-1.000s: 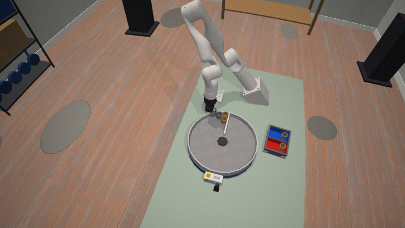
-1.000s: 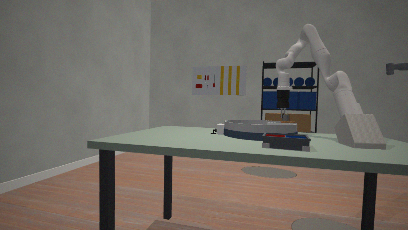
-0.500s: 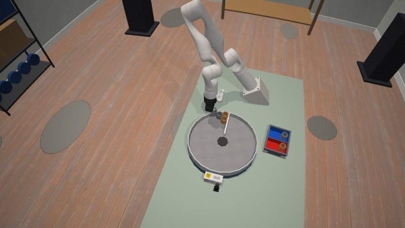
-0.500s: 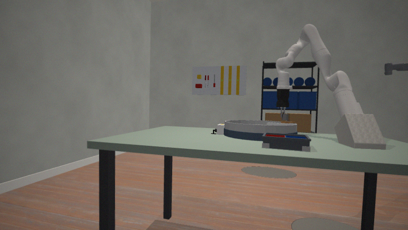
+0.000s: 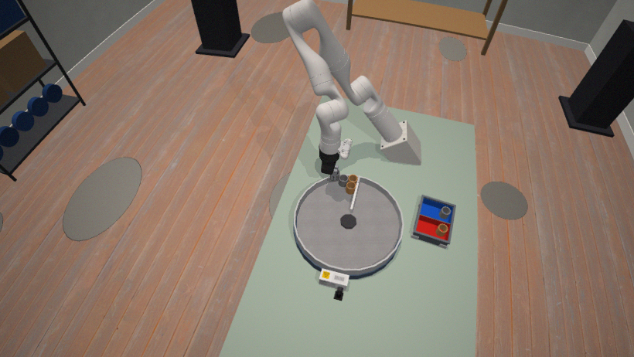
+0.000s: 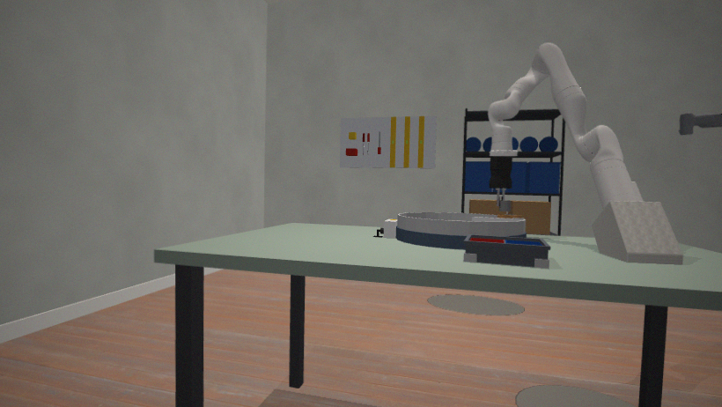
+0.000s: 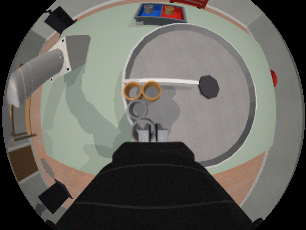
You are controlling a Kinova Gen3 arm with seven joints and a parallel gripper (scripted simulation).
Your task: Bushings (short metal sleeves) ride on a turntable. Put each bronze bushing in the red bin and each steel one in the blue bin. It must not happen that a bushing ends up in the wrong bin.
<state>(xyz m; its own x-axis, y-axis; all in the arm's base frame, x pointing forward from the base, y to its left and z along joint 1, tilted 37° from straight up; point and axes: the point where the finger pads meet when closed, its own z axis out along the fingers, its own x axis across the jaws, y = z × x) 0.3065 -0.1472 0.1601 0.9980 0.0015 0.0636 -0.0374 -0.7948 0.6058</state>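
Now: the two-part bin 430 mm to the left of my hand, 110 mm below it and 50 mm ahead of it. Round my hand: grey turntable (150 mm ahead, 90 mm to the left, 80 mm below).
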